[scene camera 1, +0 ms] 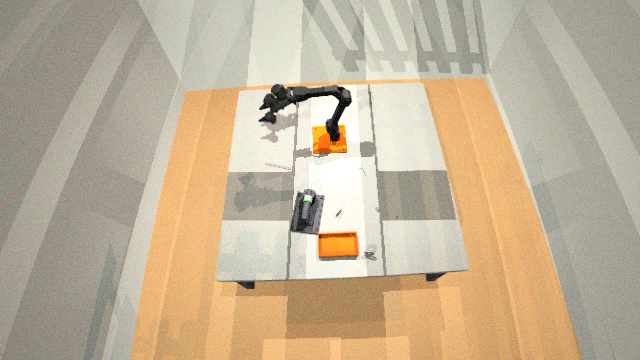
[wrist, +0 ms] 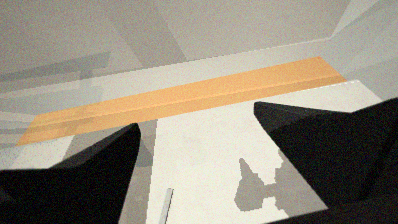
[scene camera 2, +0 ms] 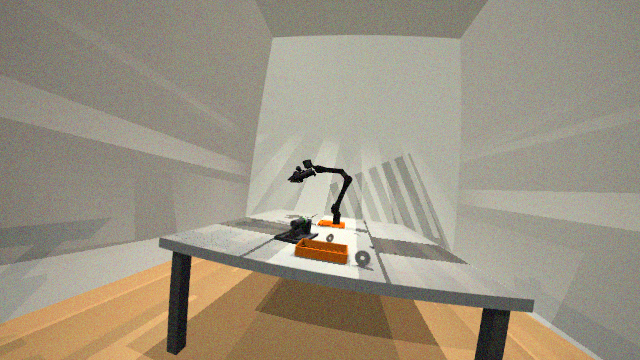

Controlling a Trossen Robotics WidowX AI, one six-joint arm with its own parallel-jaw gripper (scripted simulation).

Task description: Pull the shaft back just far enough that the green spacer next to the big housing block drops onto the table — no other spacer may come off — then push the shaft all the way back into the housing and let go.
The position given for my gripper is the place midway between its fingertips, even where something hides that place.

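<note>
I find my gripper (wrist: 198,117) open, with nothing held in it. There is a baseplate (scene camera 1: 306,218) here. I can see an orange tray (scene camera 1: 329,244) (scene camera 2: 323,250) as well, since both scene camera 1 and scene camera 2 show it.
</note>
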